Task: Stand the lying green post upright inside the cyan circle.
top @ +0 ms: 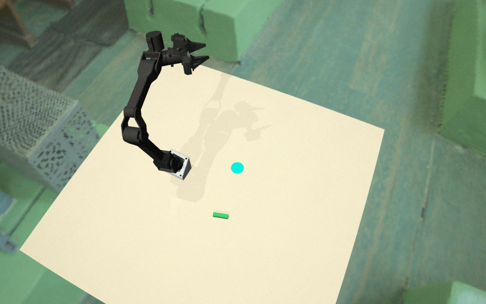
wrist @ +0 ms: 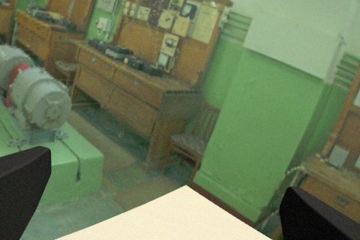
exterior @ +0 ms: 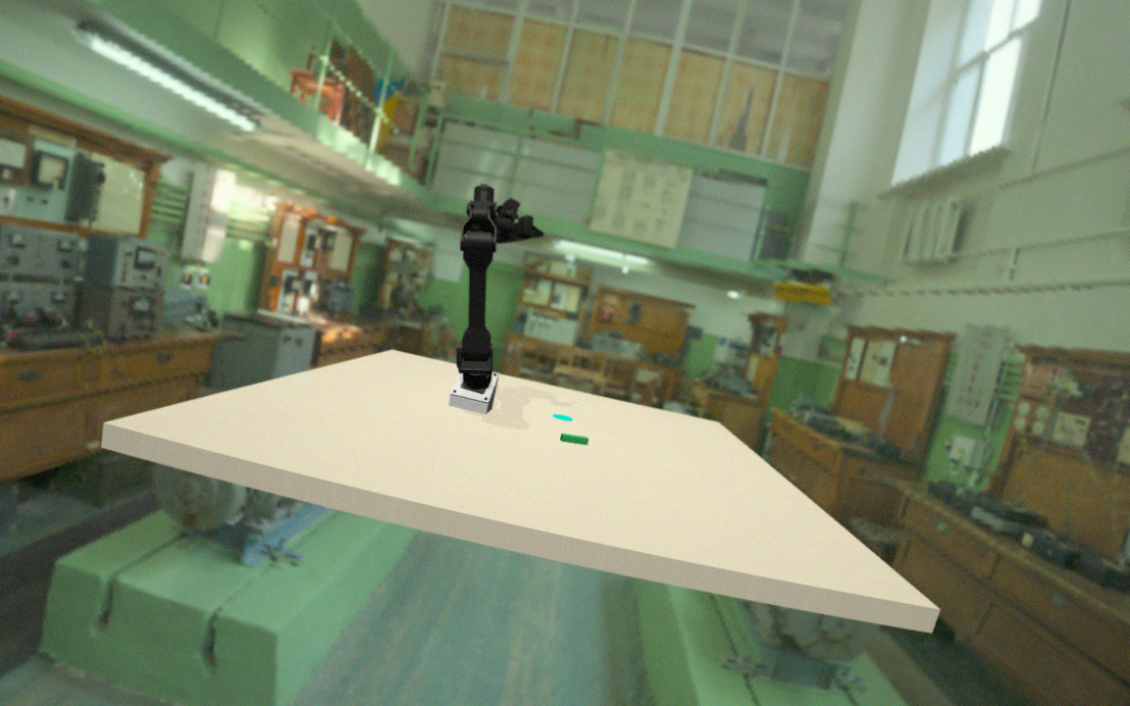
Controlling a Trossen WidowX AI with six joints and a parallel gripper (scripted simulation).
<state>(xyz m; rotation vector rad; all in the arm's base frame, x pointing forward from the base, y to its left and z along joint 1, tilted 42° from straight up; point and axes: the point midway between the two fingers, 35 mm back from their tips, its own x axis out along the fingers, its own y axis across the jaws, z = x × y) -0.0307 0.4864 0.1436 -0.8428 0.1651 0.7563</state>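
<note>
The green post is 270 mm ahead of my gripper tip, 380 mm to the right of it and 500 mm below it. Also, from my gripper tip: cyan circle: 220 mm ahead, 140 mm to the right, 500 mm below.
</note>
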